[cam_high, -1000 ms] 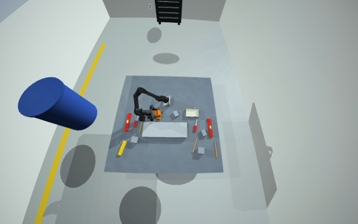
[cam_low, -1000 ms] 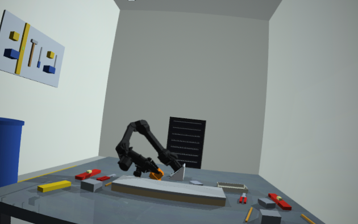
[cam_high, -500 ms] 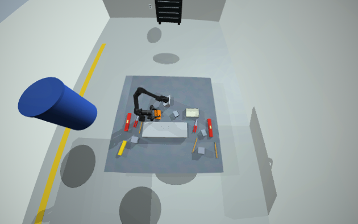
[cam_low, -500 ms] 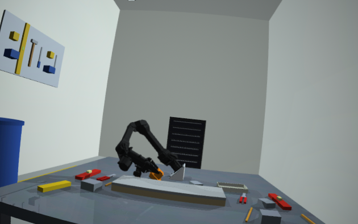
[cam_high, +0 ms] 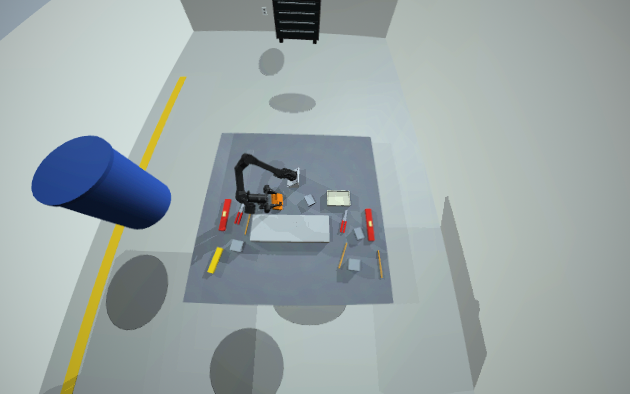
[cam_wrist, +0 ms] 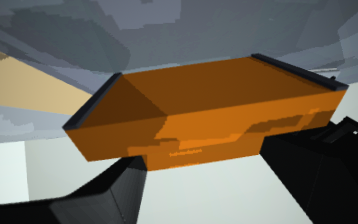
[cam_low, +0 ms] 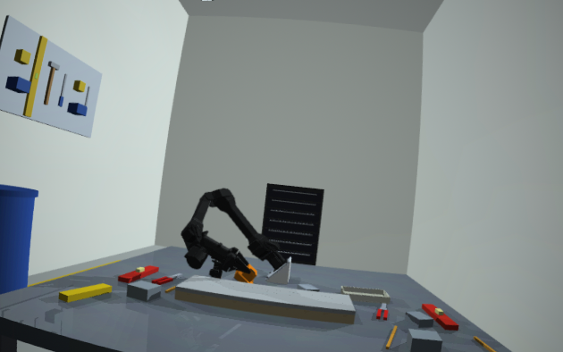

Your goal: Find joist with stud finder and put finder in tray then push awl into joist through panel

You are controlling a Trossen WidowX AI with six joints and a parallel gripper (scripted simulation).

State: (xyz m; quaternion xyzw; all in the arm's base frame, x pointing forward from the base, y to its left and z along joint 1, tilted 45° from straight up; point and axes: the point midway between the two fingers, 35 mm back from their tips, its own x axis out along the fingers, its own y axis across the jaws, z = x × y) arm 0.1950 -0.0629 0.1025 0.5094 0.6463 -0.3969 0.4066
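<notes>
My gripper tip is 10 mm short of the orange stud finder and 10 mm above it. Also, from my gripper tip: awl (20 mm ahead, 140 mm to the right, 60 mm below); then tray (60 mm behind, 420 mm to the left, 50 mm below); then yellow bar (430 mm ahead, 370 mm to the right, 50 mm below).
</notes>
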